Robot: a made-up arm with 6 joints.
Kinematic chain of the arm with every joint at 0, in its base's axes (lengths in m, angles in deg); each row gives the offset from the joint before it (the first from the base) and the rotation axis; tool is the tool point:
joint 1: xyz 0 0 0.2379 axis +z
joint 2: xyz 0 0.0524 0 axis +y
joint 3: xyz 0 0 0.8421 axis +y
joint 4: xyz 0 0 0.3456 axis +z
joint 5: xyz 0 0 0 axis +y
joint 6: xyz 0 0 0.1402 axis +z
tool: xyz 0 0 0
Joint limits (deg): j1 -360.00..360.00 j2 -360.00..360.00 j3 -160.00..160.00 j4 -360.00..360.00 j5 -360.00..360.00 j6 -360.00..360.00
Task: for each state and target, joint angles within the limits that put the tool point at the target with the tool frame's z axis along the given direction. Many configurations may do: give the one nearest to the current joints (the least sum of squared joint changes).
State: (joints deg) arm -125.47 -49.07 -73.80 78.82 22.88 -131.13
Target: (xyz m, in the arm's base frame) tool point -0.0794 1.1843 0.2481 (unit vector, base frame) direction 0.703 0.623 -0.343
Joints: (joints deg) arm -78.08 -74.15 -45.63 94.69 55.01 -131.13
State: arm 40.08 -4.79 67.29 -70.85 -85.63 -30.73
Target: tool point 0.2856 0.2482 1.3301 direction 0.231 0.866 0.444
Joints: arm 15.94 -0.80 57.85 -80.95 -51.15 -30.73
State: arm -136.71 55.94 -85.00 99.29 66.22 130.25
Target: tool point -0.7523 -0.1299 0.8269 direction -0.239 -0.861 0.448
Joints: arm -183.45 76.54 -93.72 70.43 68.10 130.25
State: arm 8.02 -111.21 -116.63 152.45 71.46 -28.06
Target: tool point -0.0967 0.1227 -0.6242 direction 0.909 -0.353 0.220
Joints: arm -26.85 -141.10 -85.47 173.41 56.38 -28.06
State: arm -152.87 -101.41 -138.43 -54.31 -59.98 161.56
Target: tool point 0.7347 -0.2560 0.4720 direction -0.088 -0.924 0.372
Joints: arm -185.64 -52.25 -112.65 -96.15 -111.00 161.56
